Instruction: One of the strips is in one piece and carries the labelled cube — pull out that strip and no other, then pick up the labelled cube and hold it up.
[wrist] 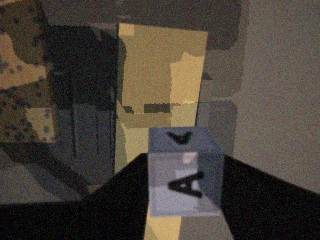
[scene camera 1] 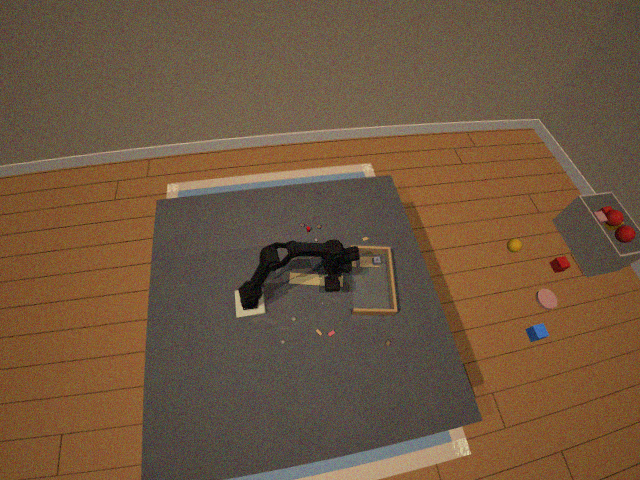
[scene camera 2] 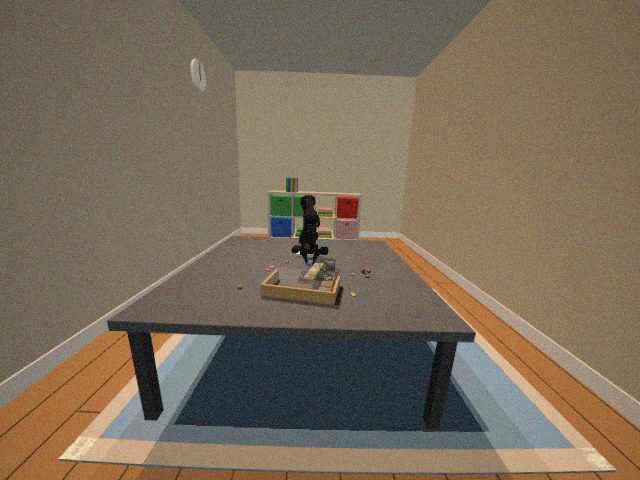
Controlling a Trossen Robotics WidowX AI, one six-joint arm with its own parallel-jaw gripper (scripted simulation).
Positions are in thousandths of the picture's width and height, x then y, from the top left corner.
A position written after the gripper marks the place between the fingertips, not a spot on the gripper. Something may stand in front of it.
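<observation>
The robot's gripper (wrist: 558, 669) is holding a labelled cube (wrist: 580, 685).
</observation>
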